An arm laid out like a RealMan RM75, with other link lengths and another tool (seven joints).
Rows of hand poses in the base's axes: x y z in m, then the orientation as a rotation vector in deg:
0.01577 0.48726 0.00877 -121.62 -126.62 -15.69
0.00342 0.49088 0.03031 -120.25 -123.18 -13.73
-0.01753 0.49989 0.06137 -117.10 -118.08 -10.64
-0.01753 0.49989 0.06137 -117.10 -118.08 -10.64
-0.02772 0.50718 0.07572 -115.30 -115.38 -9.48
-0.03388 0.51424 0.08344 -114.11 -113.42 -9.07
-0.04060 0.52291 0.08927 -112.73 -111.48 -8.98
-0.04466 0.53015 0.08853 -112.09 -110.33 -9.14
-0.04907 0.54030 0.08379 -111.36 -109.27 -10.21
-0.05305 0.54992 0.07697 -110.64 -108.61 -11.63
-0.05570 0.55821 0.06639 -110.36 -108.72 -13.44
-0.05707 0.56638 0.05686 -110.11 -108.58 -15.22
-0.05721 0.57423 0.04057 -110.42 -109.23 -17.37
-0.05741 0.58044 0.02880 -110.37 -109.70 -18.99
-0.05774 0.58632 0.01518 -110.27 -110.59 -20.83
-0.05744 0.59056 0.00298 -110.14 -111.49 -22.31
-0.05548 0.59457 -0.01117 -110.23 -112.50 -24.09
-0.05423 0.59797 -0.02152 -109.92 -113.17 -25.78
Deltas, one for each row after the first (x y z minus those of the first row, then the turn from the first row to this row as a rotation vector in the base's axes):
-0.01235 0.00362 0.02154 1.72 3.40 -0.57
-0.03330 0.01263 0.05260 4.64 9.06 -0.86
-0.03330 0.01263 0.05260 4.64 9.06 -0.86
-0.04349 0.01992 0.06695 6.42 11.88 -0.97
-0.04965 0.02698 0.07467 7.85 13.66 -1.14
-0.05637 0.03565 0.08050 9.51 15.35 -1.22
-0.06043 0.04289 0.07976 10.51 16.15 -1.37
-0.06484 0.05304 0.07502 11.94 16.45 -1.46
-0.06882 0.06266 0.06820 13.32 16.33 -1.38
-0.07147 0.07095 0.05762 14.24 15.39 -1.23
-0.07284 0.07912 0.04809 15.26 14.57 -1.20
-0.07298 0.08697 0.03180 15.71 12.87 -1.15
-0.07318 0.09318 0.02003 16.19 11.72 -0.97
-0.07351 0.09906 0.00641 16.55 10.24 -0.58
-0.07321 0.10330 -0.00579 16.74 8.98 -0.16
-0.07125 0.10731 -0.01994 16.86 7.38 0.17
-0.07000 0.11071 -0.03029 17.32 6.17 0.58

